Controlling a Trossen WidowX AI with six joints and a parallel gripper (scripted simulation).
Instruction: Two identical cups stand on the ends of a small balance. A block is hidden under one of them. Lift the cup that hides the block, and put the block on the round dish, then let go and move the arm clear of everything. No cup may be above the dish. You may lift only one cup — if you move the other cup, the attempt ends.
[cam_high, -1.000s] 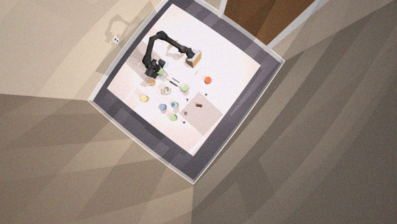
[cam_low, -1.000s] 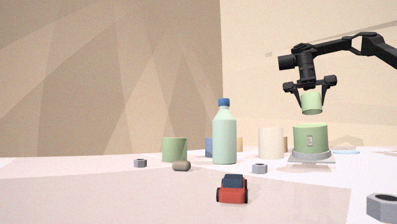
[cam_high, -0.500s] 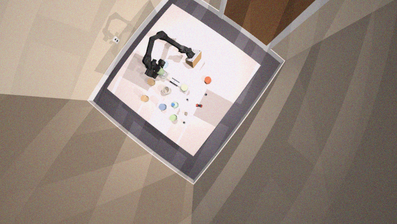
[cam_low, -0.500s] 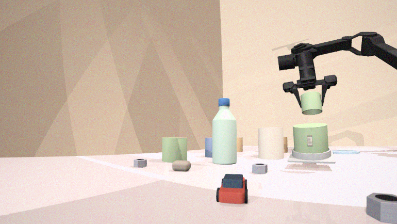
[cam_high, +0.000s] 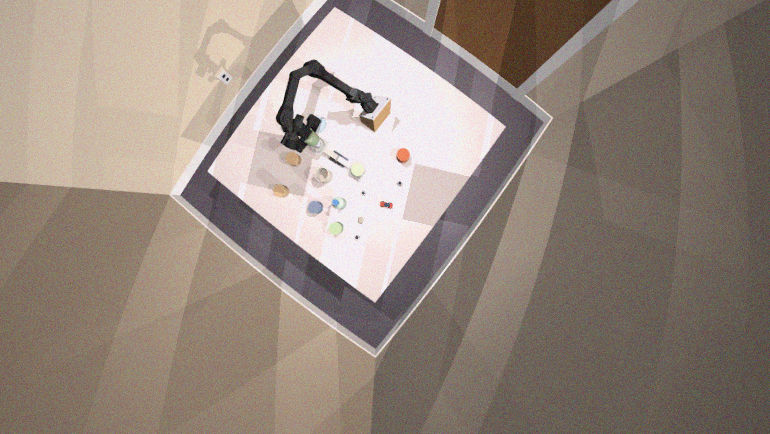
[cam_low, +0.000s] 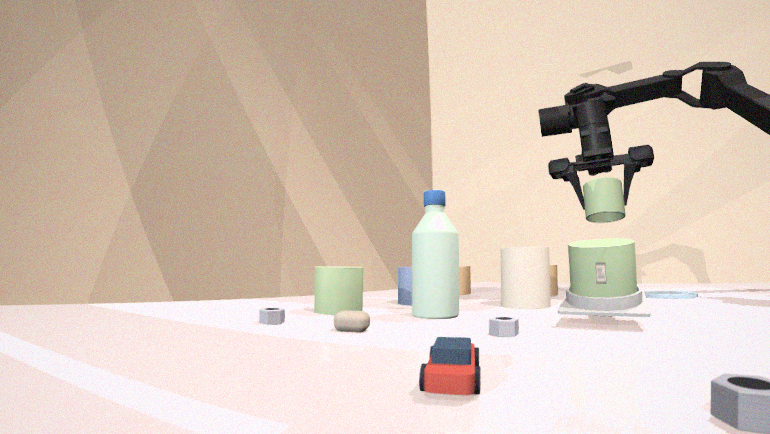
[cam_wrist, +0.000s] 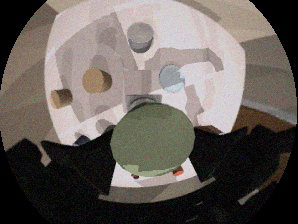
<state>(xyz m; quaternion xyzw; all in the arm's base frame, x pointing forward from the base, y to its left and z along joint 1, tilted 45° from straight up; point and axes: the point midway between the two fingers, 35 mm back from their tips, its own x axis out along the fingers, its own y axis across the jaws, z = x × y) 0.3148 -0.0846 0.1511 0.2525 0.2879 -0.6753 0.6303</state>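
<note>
Right now my gripper tip is 100 mm past the round pale blue dish, 80 mm to the left of it and 170 mm above it. The rest, counted from my gripper tip: cream cylinder: 120 mm ahead, 130 mm to the left, 130 mm below; mint bottle: 200 mm ahead, 290 mm to the left, 60 mm below; orange disc: 230 mm behind, 420 mm to the left, 130 mm below.
</note>
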